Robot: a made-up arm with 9 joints. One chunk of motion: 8 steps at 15 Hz.
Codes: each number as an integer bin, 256 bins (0 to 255) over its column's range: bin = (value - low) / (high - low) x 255, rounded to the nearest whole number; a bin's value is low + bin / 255 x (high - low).
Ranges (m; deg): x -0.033..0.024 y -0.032..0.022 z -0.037..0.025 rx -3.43..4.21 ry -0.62..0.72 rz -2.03..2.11
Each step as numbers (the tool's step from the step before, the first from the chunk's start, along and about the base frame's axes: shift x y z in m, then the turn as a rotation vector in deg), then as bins.
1 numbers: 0.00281 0.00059 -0.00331 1.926 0.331 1.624
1 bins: 160 154 139 179 181 225
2 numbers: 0.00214 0.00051 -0.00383 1.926 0.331 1.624
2 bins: 157 154 136 179 181 225
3 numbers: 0.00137 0.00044 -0.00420 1.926 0.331 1.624
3 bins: 154 153 135 179 181 225
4 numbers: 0.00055 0.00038 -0.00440 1.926 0.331 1.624
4 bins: 150 153 134 179 181 225
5 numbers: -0.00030 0.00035 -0.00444 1.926 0.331 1.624
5 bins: 146 153 134 179 181 225
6 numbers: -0.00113 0.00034 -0.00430 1.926 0.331 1.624
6 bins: 143 153 134 179 181 225
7 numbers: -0.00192 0.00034 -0.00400 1.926 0.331 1.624
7 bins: 139 153 136 179 181 225
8 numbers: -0.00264 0.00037 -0.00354 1.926 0.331 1.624
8 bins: 136 153 138 179 181 225
